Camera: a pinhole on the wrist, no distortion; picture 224 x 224 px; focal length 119.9 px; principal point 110.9 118.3 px. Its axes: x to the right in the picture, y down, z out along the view. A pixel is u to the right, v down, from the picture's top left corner.
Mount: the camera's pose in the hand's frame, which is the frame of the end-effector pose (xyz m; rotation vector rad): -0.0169 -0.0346 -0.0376 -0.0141 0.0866 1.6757
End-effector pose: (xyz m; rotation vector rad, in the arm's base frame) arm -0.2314 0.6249 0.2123 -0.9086 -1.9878 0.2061
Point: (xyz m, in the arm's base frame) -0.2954 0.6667 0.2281
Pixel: 124 23
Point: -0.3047 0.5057 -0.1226
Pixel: outside the picture
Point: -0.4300 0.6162 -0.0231
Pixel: 120 154
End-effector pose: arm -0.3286 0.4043 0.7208 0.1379 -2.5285 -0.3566
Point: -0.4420 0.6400 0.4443
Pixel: 164 142
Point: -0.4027 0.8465 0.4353
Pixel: 215 155
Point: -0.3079 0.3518 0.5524
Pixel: 57 198
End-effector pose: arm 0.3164 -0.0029 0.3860 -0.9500 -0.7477 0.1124
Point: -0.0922 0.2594 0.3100
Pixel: 152 179
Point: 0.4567 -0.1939 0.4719
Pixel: behind the camera
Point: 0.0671 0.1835 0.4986
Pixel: 106 136
